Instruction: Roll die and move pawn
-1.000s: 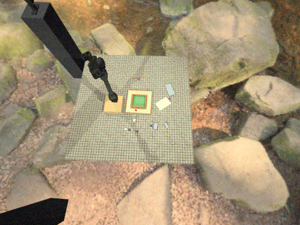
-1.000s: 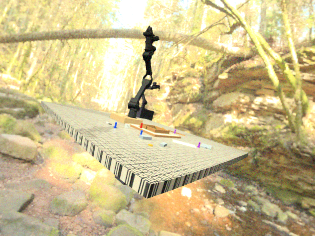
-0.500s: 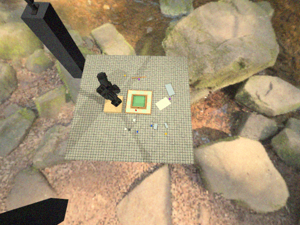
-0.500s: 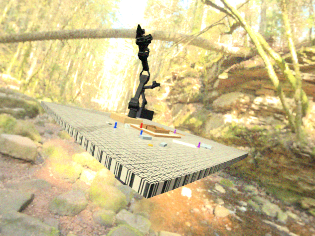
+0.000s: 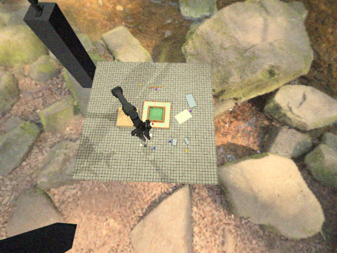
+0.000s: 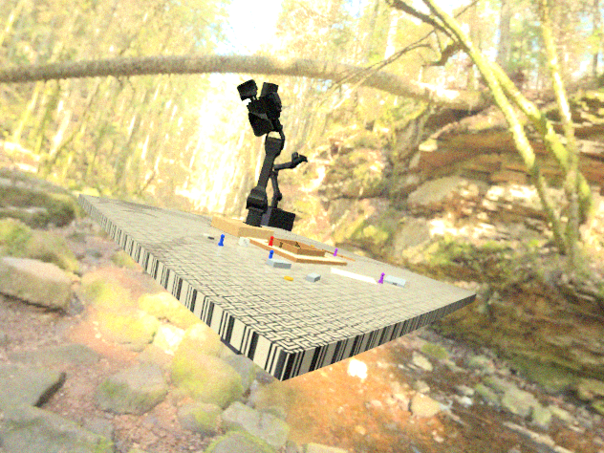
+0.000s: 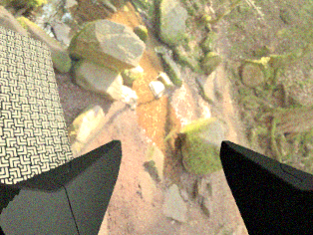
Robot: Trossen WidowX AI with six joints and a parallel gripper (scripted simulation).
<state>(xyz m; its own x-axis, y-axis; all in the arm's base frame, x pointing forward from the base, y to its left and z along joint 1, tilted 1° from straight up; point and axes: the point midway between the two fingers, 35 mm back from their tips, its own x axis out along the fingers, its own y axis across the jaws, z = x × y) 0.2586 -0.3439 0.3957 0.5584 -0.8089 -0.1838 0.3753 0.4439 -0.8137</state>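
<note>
My gripper tip is 410 mm above the white die, 160 mm to the right of it and 40 mm past it. Also, from my gripper tip: red pawn: 400 mm below, 280 mm to the left, 30 mm behind; grey-blue slab: 560 mm to the left, 420 mm below, 330 mm ahead; white card: 430 mm below, 380 mm to the left, 260 mm ahead.
</note>
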